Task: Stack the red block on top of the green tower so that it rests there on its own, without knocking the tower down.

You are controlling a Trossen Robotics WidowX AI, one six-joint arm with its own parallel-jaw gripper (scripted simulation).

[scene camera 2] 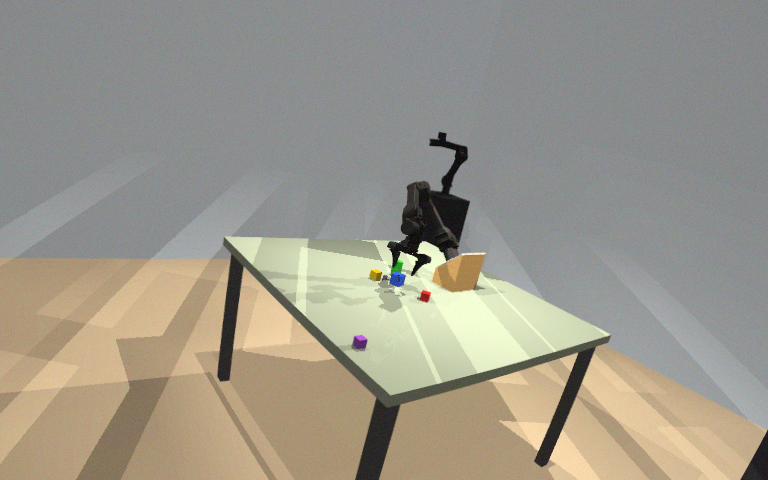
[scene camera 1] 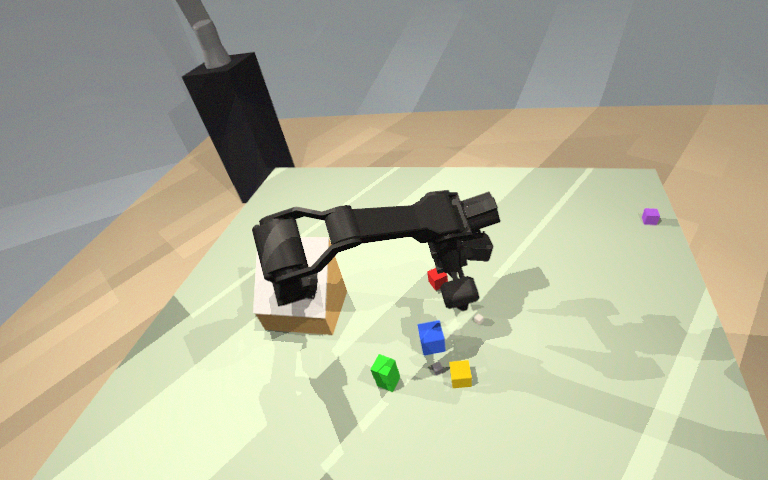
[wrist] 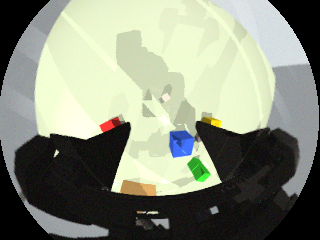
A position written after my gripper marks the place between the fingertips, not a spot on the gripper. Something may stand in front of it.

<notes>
My gripper [scene camera 1: 459, 293] is open, holding nothing. Also in view: a blue block [scene camera 1: 432, 338].
My gripper is seen too in scene camera 2 [scene camera 2: 402, 271] and in the wrist view [wrist: 164, 124].
</notes>
